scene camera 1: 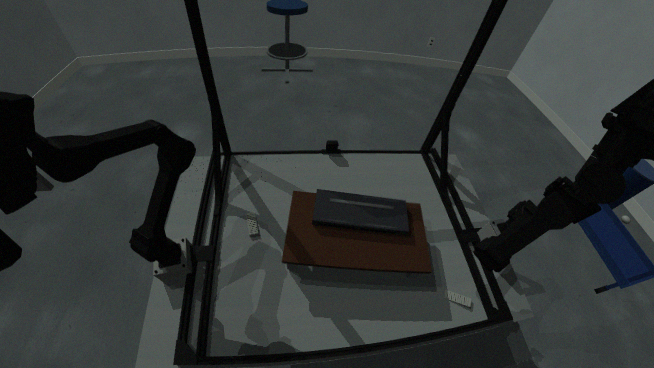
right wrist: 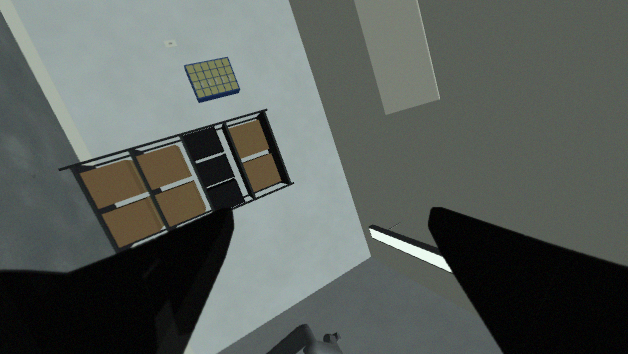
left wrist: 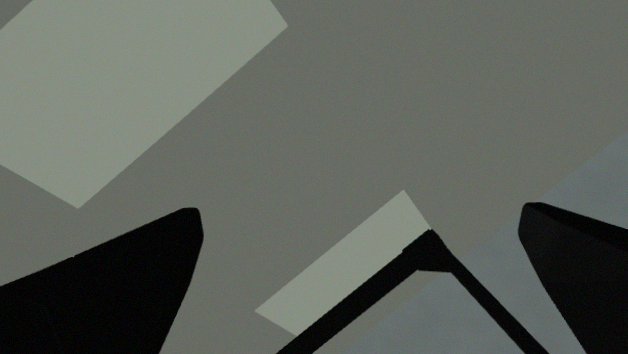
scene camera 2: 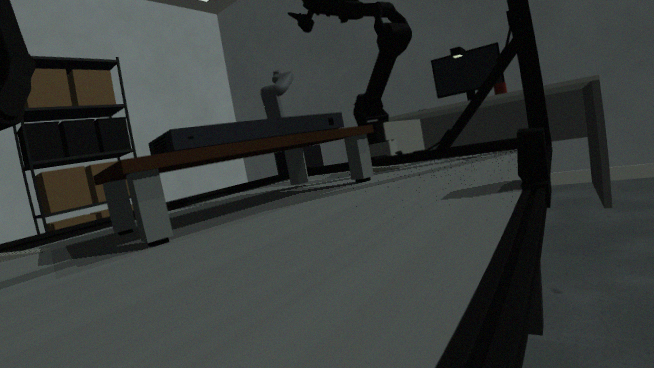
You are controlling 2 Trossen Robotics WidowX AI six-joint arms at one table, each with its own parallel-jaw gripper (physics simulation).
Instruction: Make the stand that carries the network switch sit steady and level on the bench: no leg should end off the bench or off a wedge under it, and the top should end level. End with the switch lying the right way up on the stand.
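Frame: origin at the left arm's base, x ahead, y left, z up, level; millimetres.
Where they show: left gripper, fingertip midpoint: [left wrist: 356, 220]; right gripper, fingertip midpoint: [right wrist: 332, 216] [scene camera 2: 292, 1]; left arm's base, origin of the base link: [scene camera 1: 507, 231]; right arm's base, origin of the base link: [scene camera 1: 169, 255] [scene camera 2: 376, 143].
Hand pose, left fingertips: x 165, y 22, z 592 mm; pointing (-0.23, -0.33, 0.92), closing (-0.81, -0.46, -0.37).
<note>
Things, the pixels of their top centre, and the offset from my left fingertips.
- dark network switch, middle of its top: [scene camera 2: 251, 125] [scene camera 1: 362, 209] dx +340, dy -166, dz -574 mm
- ribbed pale wedge, middle of its top: [scene camera 2: 385, 164] [scene camera 1: 251, 222] dx +680, dy -225, dz -690 mm
The stand [scene camera 1: 355, 252] [scene camera 2: 252, 145] has a brown top on pale grey legs and stands mid-bench. The dark network switch [scene camera 1: 362, 213] [scene camera 2: 245, 131] lies flat on it, towards the back edge. One ribbed pale wedge [scene camera 1: 252, 226] lies on the bench left of the stand, and another wedge [scene camera 1: 460, 299] lies at its front right. My right gripper [scene camera 2: 304, 18] [right wrist: 331, 214] is open and empty, raised high and pointing up at the wall and ceiling. One finger of my left gripper [left wrist: 168, 267] shows in the left wrist view; that gripper is open and empty, facing the ceiling.
A black frame [scene camera 1: 212, 109] [left wrist: 355, 305] surrounds the bench. A small black block [scene camera 1: 331, 146] sits on the back rail. A blue stool [scene camera 1: 287, 22] stands far behind.
</note>
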